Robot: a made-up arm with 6 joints. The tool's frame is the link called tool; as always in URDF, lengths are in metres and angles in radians.
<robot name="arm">
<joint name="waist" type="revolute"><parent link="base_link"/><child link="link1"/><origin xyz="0 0 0.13"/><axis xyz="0 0 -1"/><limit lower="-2.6" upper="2.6"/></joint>
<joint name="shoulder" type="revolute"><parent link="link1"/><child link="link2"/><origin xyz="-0.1 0.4 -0.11"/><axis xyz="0 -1 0"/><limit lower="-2.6" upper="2.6"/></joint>
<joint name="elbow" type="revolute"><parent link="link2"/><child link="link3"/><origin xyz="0.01 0.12 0.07"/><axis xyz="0 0 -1"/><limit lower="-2.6" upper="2.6"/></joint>
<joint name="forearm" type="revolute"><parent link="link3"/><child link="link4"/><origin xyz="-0.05 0.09 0.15"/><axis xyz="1 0 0"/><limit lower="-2.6" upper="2.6"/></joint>
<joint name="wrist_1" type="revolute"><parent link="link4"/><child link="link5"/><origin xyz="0.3 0.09 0"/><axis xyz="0 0 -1"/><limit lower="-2.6" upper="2.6"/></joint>
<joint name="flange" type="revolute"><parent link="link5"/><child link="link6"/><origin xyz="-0.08 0.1 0.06"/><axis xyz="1 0 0"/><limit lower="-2.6" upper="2.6"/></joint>
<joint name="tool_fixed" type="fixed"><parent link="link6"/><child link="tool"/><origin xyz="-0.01 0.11 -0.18"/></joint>
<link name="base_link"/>
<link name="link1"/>
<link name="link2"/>
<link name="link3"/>
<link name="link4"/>
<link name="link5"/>
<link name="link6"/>
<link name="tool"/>
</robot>
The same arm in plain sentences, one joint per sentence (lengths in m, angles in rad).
The arm has six revolute joints in a row. What follows holds with every joint at zero, and every direction is one of the base frame's. Joint 1 is mounted 0.1300 m along +z from the base frame's origin and rotates about -z, from -2.6000 to 2.6000 rad. Joint 2 is mounted 0.1000 m along -x and 0.4000 m along +y and 0.1100 m along -z from joint 1 and rotates about -y, from -2.6000 to 2.6000 rad. Joint 3 is mounted 0.0100 m along +x and 0.1200 m along +y and 0.0700 m along +z from joint 2 and rotates about -z, from -2.6000 to 2.6000 rad. Joint 4 is mounted 0.0500 m along -x and 0.0900 m along +y and 0.1500 m along +z from joint 3 and rotates about +x, from -2.6000 to 2.6000 rad. Joint 5 is mounted 0.3000 m along +x and 0.0900 m along +y from joint 4 and rotates about -z, from -2.6000 to 2.6000 rad. Joint 6 is mounted 0.0800 m along -x and 0.1000 m along +y and 0.0600 m along +z from joint 5 and rotates about +x, from -2.6000 to 2.6000 rad. The tool frame, which is the frame that the pose is given for, is mounted 0.0100 m along -x and 0.1100 m along +y and 0.1800 m along -z from joint 6; its axes are parallel to the base frame's.
